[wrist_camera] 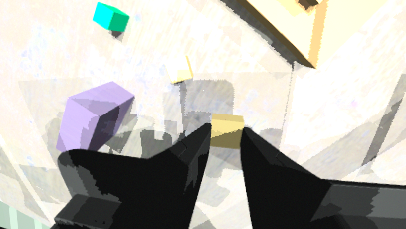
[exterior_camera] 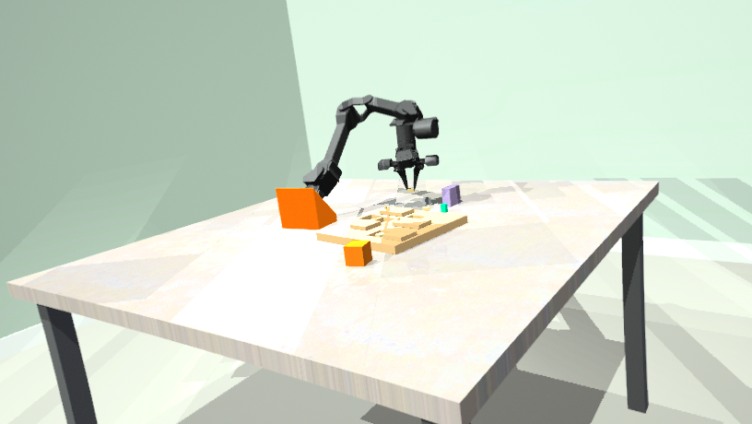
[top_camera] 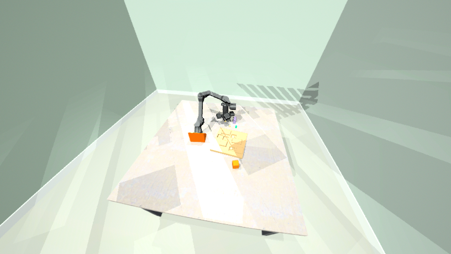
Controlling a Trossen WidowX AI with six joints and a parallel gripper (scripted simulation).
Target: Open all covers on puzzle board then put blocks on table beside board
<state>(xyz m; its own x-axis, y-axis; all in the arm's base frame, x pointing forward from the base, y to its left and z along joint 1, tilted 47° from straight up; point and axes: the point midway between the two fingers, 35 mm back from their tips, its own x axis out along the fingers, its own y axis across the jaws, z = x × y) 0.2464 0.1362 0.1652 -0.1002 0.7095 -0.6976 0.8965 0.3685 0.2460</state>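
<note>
The grey block lies 6 cm to the left of my gripper tip, 5 cm below it and 1 cm ahead of it. From my gripper tip the other things lie so: purple block (10 cm ahead, 7 cm to the left, 3 cm below); orange cube (48 cm to the right, 15 cm ahead, 4 cm below); green block (12 cm ahead, 5 cm below, 2 cm to the right).
</note>
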